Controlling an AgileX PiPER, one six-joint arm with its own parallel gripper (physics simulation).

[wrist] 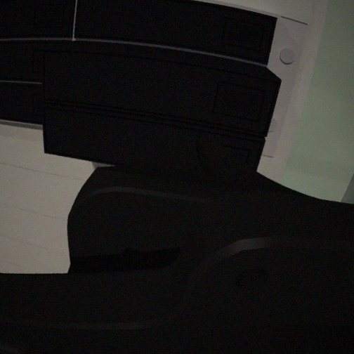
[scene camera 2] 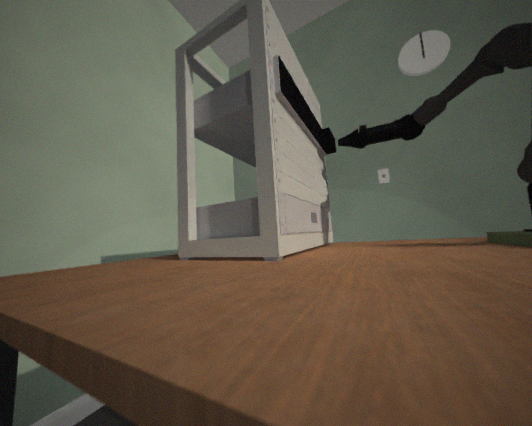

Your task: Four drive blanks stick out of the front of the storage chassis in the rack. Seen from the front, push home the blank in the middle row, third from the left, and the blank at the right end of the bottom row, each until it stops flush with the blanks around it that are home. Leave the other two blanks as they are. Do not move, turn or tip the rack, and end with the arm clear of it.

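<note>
The storage chassis [scene camera 2: 299, 102] is a black band across the upper front of the white rack [scene camera 2: 268, 150]. In the wrist view, the blank at the right end of the bottom row [wrist: 120, 137] and the blank above it in the middle row [wrist: 135, 82] both stick out beyond their neighbours. The middle-row blank third from the left [wrist: 17, 60] shows partly at the left edge and looks level with those above and below. My gripper [scene camera 2: 340, 142] [wrist: 187, 153] looks shut and empty, its tip just in front of the bottom right blank. Dark shading hides any contact.
The top-row right blank [wrist: 170, 30] sits back from the two below it. The rack's right post [wrist: 295, 75] stands beside the blanks. The rack stands on the wooden table [scene camera 2: 310, 320]. A green base [scene camera 2: 507, 238] lies under the arm. A clock [scene camera 2: 425, 52] hangs on the wall.
</note>
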